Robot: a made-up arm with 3 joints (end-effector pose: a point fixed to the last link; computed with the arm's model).
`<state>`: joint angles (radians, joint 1 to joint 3).
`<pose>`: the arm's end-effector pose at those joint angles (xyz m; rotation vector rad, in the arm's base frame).
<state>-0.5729 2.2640 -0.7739</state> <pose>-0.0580 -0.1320 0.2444 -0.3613 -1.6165 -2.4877</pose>
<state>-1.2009 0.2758 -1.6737</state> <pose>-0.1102 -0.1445 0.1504 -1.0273 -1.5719 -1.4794</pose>
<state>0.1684 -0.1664 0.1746</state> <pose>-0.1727 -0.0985 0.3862 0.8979 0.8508 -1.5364</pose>
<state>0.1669 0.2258 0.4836</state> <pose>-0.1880 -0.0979 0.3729 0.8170 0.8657 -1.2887</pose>
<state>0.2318 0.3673 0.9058</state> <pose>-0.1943 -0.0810 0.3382 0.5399 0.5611 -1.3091</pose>
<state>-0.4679 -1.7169 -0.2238</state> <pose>-0.1111 -0.0874 0.3545 0.9389 0.4464 -2.3848</pose>
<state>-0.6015 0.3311 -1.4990</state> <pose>-0.1340 -0.2420 0.2192 -1.5740 -2.0748 -0.9748</pose>
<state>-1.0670 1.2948 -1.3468</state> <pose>-0.0544 -0.0976 0.1925 -0.4327 -1.4959 -2.1347</pose>
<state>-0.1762 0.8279 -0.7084</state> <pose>-0.1477 -0.2482 0.3205 1.6109 2.2404 0.4189</pose>
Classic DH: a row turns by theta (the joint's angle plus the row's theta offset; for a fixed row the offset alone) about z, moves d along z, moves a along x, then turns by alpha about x. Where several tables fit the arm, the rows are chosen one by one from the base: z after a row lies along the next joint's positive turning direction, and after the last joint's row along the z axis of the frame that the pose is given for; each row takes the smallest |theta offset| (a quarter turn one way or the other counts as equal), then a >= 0, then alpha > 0; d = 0 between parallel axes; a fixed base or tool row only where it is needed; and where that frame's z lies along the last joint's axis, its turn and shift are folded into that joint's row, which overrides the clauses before.
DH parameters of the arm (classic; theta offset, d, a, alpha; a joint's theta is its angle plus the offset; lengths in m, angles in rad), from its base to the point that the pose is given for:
base (fixed): 1.4086 0.3512 -0.1168 -1.7299
joint 1: -0.3366 0.156 -0.0524 2.6557
joint 2: 0.1579 0.0156 -0.0408 -2.4462
joint 3: -1.1152 0.0159 0.0965 1.5708
tool (fixed): 3.1416 -0.0466 0 0

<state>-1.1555 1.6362 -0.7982</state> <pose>-0.0657 -0.1085 0.2059 -0.7040 -1.4131 -2.4457</pose>
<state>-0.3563 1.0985 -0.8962</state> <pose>-0.1140 -0.2352 0.2603 1.4691 2.4234 1.2104</pose>
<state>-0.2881 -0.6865 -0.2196</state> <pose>-0.1603 -0.1273 0.3921 1.3631 1.1148 -1.5919</pose>
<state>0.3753 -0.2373 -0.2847</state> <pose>-0.1723 -0.1116 0.4230 1.1195 0.9538 -1.5341</pose>
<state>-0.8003 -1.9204 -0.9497</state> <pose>-0.1369 -0.1289 0.4005 1.8646 0.8870 -2.0398</pose>
